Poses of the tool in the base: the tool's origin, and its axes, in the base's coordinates. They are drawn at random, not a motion.
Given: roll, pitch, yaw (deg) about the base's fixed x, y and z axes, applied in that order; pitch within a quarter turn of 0, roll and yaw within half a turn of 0; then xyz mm.
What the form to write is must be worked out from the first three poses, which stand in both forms.
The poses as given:
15.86 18.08 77.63 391 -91 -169
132.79 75.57 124.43 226 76 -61
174.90 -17.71 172.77 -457 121 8
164.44 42.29 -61.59 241 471 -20
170.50 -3.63 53.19 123 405 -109
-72.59 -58.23 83.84 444 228 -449
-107.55 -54.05 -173.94 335 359 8
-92.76 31.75 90.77 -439 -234 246
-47.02 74.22 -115.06 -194 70 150
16.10 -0.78 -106.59 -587 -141 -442
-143.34 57.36 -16.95 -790 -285 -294
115.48 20.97 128.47 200 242 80
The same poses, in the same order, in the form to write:
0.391 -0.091 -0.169 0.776 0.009 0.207 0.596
0.226 0.076 -0.061 0.644 0.121 0.755 0.018
-0.457 0.121 0.008 0.151 -0.069 -0.985 -0.054
0.241 0.471 -0.020 0.075 -0.819 0.431 0.372
0.123 0.405 -0.109 0.060 0.892 0.444 0.065
0.444 0.228 -0.449 0.716 -0.123 -0.637 0.256
0.335 0.359 0.008 0.338 0.306 -0.703 0.545
-0.439 -0.234 0.246 0.325 -0.623 -0.363 0.611
-0.194 0.070 0.150 0.596 0.296 0.565 -0.488
-0.587 -0.141 -0.442 0.593 0.078 -0.116 -0.793
-0.790 -0.285 -0.294 0.340 -0.801 0.272 0.410
0.200 0.242 0.080 0.367 0.274 0.791 0.406

